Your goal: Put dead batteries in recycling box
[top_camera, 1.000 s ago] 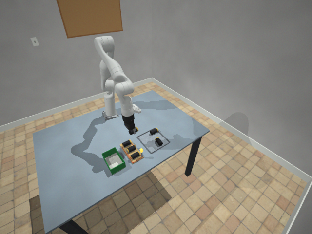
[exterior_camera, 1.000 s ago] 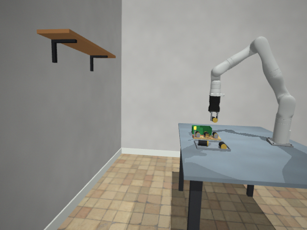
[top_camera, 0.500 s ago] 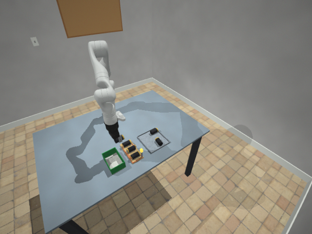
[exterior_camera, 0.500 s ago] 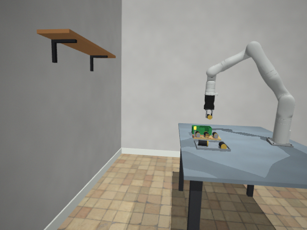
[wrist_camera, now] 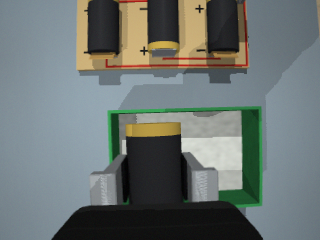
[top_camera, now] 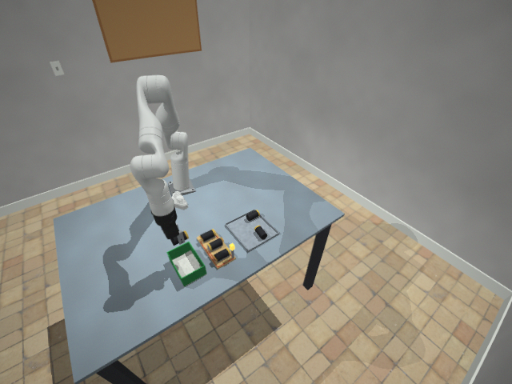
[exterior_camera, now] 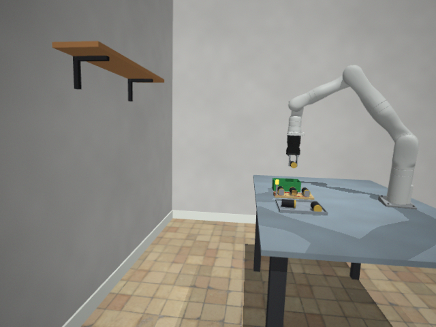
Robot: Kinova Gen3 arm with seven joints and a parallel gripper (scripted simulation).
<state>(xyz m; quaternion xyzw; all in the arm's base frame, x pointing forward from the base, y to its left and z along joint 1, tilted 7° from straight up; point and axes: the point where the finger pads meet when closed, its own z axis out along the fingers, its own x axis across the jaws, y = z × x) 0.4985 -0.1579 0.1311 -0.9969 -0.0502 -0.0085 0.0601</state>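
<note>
Right now the green recycling box is 30 mm ahead of my hand and 140 mm below it. The rest, counted from my hand: grey tray 20 mm behind, 330 mm to the left, 160 mm below.
</note>
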